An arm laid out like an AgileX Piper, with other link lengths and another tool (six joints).
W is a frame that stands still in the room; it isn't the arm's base.
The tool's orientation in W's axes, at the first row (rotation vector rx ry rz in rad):
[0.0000, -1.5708, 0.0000]
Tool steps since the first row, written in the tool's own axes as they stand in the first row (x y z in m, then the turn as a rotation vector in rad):
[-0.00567, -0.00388, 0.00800, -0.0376, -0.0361, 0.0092]
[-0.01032, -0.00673, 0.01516, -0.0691, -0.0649, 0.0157]
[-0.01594, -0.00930, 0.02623, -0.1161, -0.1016, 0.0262]
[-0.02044, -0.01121, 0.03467, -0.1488, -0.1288, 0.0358]
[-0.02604, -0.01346, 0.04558, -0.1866, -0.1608, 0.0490]
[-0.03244, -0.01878, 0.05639, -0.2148, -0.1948, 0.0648]
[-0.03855, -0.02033, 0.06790, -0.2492, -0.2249, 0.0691]
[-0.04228, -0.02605, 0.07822, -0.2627, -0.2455, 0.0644]
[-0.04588, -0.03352, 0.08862, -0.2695, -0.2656, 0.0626]
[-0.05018, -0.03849, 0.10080, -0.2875, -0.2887, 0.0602]
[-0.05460, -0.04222, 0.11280, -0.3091, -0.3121, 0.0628]
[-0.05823, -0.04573, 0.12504, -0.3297, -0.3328, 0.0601]
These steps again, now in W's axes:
[-0.00800, -0.00388, -0.00567, -0.0092, -0.0361, -0.0376]
[-0.01516, -0.00673, -0.01032, -0.0157, -0.0649, -0.0691]
[-0.02623, -0.00930, -0.01594, -0.0262, -0.1016, -0.1161]
[-0.03467, -0.01121, -0.02044, -0.0358, -0.1288, -0.1488]
[-0.04558, -0.01346, -0.02604, -0.0490, -0.1608, -0.1866]
[-0.05639, -0.01878, -0.03244, -0.0648, -0.1948, -0.2148]
[-0.06790, -0.02033, -0.03855, -0.0691, -0.2249, -0.2492]
[-0.07822, -0.02605, -0.04228, -0.0644, -0.2455, -0.2627]
[-0.08862, -0.03352, -0.04588, -0.0626, -0.2656, -0.2695]
[-0.10080, -0.03849, -0.05018, -0.0602, -0.2887, -0.2875]
[-0.11280, -0.04222, -0.05460, -0.0628, -0.3121, -0.3091]
[-0.12504, -0.04573, -0.05823, -0.0601, -0.3328, -0.3297]

